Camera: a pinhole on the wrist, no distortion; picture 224 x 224 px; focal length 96.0 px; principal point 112.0 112.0 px. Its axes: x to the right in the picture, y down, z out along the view. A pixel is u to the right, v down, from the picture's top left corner.
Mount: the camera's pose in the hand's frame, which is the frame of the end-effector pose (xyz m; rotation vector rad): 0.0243 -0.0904 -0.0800 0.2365 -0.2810 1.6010
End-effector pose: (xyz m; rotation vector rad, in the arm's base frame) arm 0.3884 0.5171 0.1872 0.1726 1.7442 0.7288
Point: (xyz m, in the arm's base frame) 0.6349 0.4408 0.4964
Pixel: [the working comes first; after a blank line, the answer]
In the camera's frame: 0.2264 0.3773 0.1883

outside the picture
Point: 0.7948 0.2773 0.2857
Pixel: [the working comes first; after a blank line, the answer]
In the camera's frame: -0.0114 0.3386 0.3849

109 196
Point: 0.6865 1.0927 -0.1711
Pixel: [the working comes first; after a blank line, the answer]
In the camera's frame: 0.4352 -0.4832 0.4868

198 17
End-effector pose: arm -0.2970 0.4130 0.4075 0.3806 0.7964 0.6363
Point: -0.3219 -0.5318 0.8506
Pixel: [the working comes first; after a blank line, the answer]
In the camera's frame: -0.1704 0.8940 0.5390

outside the picture
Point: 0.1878 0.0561 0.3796
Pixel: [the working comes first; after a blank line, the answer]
In the camera's frame: -0.2105 -0.0145 0.5549

76 109
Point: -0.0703 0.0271 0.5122
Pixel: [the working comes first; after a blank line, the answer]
In the camera's frame: -0.0938 0.2101 0.4101

90 161
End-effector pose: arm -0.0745 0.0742 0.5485 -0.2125 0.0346 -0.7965
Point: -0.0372 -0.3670 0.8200
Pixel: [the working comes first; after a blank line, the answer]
In the camera's frame: -0.1539 -0.3290 0.3274

67 16
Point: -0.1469 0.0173 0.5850
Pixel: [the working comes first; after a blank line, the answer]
In the camera's frame: 0.0266 0.0294 0.0952

139 142
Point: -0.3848 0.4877 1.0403
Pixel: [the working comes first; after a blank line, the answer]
In the camera's frame: 0.2677 0.4881 0.5607

158 196
